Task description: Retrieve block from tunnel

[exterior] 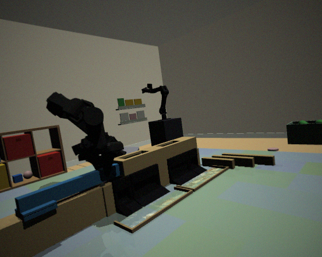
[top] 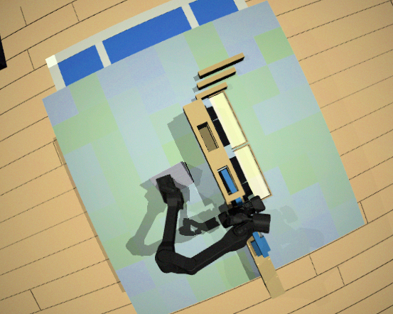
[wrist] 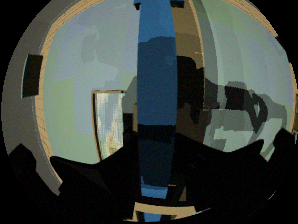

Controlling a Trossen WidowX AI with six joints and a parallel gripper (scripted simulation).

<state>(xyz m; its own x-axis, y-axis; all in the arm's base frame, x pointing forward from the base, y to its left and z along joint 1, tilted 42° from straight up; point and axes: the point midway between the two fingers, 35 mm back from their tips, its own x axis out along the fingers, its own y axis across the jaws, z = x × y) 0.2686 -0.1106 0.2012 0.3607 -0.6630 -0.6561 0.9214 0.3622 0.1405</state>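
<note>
Now: the tan covered tunnel 5 cm below my gripper tip, 4 cm to the left of it and 1 cm ahead of it.
</note>
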